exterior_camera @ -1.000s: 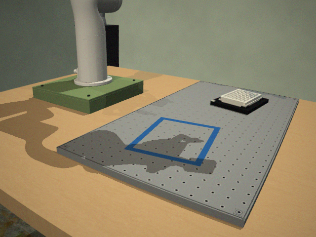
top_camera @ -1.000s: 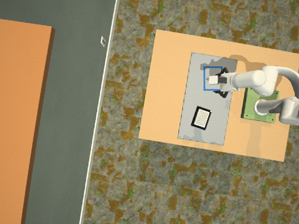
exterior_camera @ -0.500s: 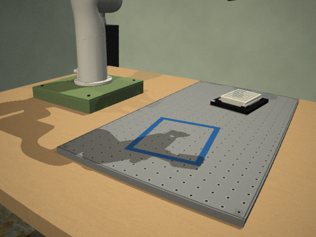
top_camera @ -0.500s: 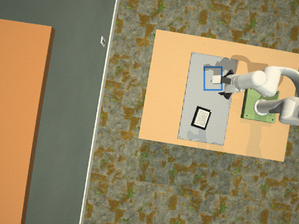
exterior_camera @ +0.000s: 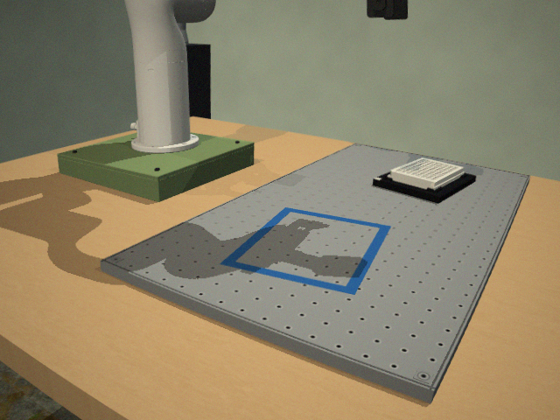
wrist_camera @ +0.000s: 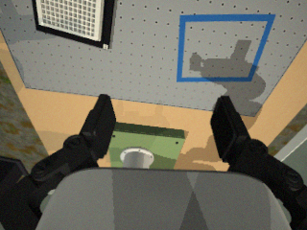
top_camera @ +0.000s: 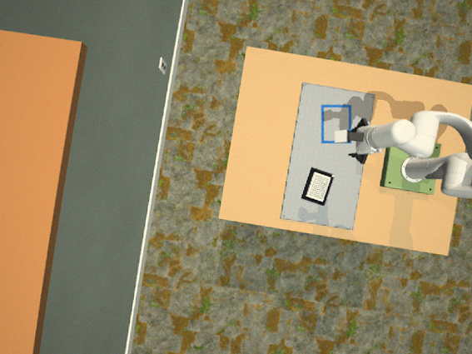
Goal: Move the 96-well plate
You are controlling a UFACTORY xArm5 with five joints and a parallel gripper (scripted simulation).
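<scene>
My hand is 10 mm short of the white 96-well plate, 190 mm to the right of it and 260 mm above it. Round my hand: black plate nest (10 mm ahead, 190 mm to the left, 270 mm below).
</scene>
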